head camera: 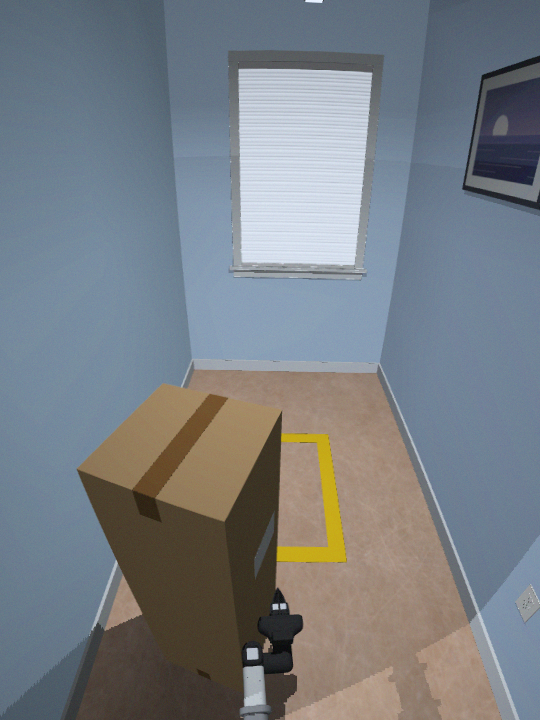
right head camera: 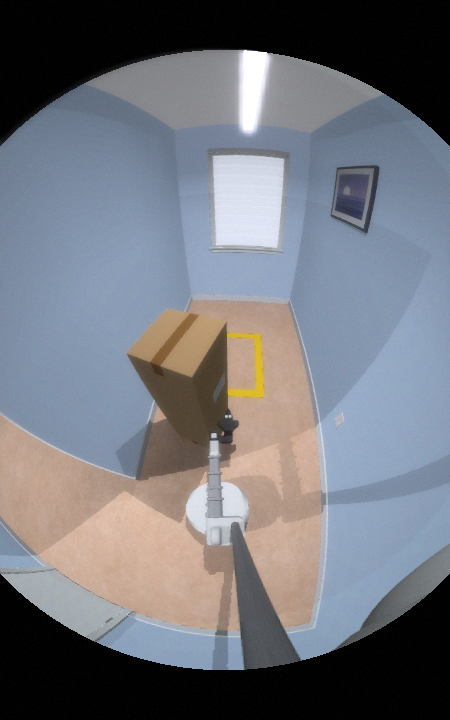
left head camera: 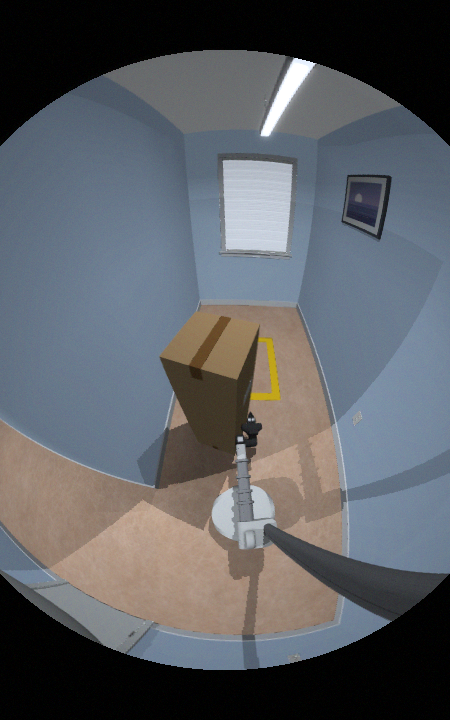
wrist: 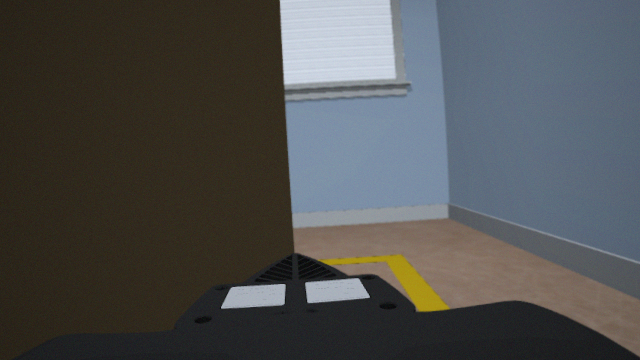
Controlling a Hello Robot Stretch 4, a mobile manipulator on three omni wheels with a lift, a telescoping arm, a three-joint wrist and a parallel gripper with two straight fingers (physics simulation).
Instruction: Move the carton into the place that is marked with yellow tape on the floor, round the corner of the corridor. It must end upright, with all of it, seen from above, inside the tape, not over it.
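Places are measured from the robot's base along level axes (x right, y ahead, z up), in centimetres.
Where they show: gripper, fingertip midpoint: (head camera: 277, 589) (right head camera: 227, 408) (left head camera: 249, 411) (wrist: 296, 277).
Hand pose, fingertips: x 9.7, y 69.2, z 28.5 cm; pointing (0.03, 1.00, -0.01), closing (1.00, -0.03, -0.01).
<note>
After its pixels a point has its place.
The tall brown carton (head camera: 180, 552) @[x -12.8, y 50.9, z 84.8 cm] (left head camera: 209, 392) @[x -13.2, y 51.1, z 86.1 cm] (right head camera: 177, 387) @[x -10.8, y 50.0, z 88.6 cm] stands upright on the floor at the left of the corridor, turned at an angle to the walls. Its dark side (wrist: 145, 150) @[x 4.8, y 63.9, z 34.9 cm] fills the left of the wrist view. The yellow tape (head camera: 332, 500) @[x 44.9, y 127.9, z -2.7 cm] (left head camera: 274, 371) @[x 45.5, y 126.7, z -2.7 cm] (right head camera: 259, 366) @[x 45.1, y 129.1, z -2.8 cm] (wrist: 415, 282) @[x 46.9, y 146.9, z -2.7 cm] lies on the floor behind it; the carton hides the tape's left part. The carton's base shows nearer than the tape. My gripper (head camera: 277, 592) @[x 9.7, y 69.2, z 28.5 cm] (left head camera: 251, 415) @[x 9.7, y 69.2, z 28.5 cm] (right head camera: 228, 412) @[x 9.7, y 69.2, z 28.5 cm] (wrist: 296, 277) @[x 9.7, y 69.2, z 28.5 cm] is shut and empty, low beside the carton's right side. Whether it touches the carton I cannot tell.
The left wall (head camera: 81, 290) @[x -51.6, y 128.1, z 111.9 cm] runs close beside the carton. The right wall (head camera: 482, 348) @[x 95.0, y 121.7, z 87.4 cm] has a picture (head camera: 505, 136) @[x 94.7, y 138.4, z 162.9 cm] and an outlet (head camera: 527, 603) @[x 86.1, y 48.2, z 37.4 cm]. The end wall with a window (head camera: 302, 168) @[x 42.8, y 252.4, z 143.3 cm] stands beyond the tape. The left wall's corner (left head camera: 154, 485) @[x -63.0, y 19.8, z 5.8 cm] is near my base (left head camera: 222, 512) @[x -13.1, y 1.5, z 18.7 cm].
</note>
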